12 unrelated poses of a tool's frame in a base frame.
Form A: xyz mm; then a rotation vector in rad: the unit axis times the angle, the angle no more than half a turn.
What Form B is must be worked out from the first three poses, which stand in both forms.
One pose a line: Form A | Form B
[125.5, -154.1, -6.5, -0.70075, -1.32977, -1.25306] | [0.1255, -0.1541, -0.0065, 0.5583, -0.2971, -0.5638, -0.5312]
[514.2, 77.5, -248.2, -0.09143, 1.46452, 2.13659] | [0.5142, 0.0775, -0.2482, 0.2714, -0.0340, 0.5438, 0.7934]
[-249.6, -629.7, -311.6, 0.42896, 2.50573, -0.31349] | [-0.2496, -0.6297, -0.3116, 0.2860, 0.1605, 0.9374, -0.1173]
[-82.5, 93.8, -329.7, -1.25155, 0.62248, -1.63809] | [-0.0825, 0.0938, -0.3297, 0.4742, -0.5117, 0.2545, -0.6697]
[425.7, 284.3, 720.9, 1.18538, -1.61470, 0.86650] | [0.4257, 0.2843, 0.7209, 0.4614, 0.4819, -0.6564, 0.3522]
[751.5, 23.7, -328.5, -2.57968, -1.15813, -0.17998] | [0.7515, 0.0237, -0.3285, 0.1535, -0.8997, -0.4039, -0.0628]
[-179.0, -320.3, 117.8, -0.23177, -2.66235, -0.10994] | [-0.1790, -0.3203, 0.1178, 0.2313, -0.0843, -0.9684, -0.0400]
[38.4, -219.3, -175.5, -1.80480, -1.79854, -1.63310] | [0.0384, -0.2193, -0.1755, 0.0576, -0.5954, -0.5933, -0.5387]
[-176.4, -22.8, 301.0, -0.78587, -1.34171, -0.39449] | [-0.1764, -0.0228, 0.3010, 0.6952, -0.3521, -0.6012, -0.1768]
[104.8, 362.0, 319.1, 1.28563, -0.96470, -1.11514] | [0.1048, 0.3620, 0.3191, 0.5586, 0.5451, -0.4090, -0.4728]
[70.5, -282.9, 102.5, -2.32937, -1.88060, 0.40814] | [0.0705, -0.2829, 0.1025, 0.0600, -0.7696, -0.6213, 0.1348]
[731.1, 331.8, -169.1, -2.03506, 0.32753, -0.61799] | [0.7311, 0.3318, -0.1691, 0.4749, -0.8323, 0.1339, -0.2527]
